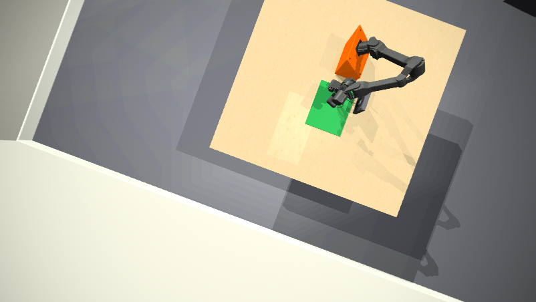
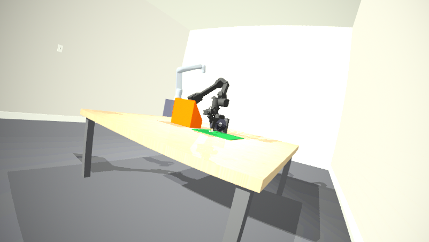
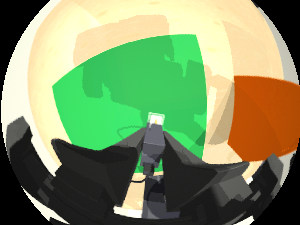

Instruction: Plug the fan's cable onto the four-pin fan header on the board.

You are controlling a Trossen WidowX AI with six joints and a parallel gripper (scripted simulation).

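The dark fan cable plug lies 1 cm to the left of my gripper tip and 1 cm above it. The rest, counted from my gripper tip: dark square fan: 3 cm behind, 15 cm to the left, 2 cm above; green board: 7 cm ahead, 1 cm to the left, 5 cm below.
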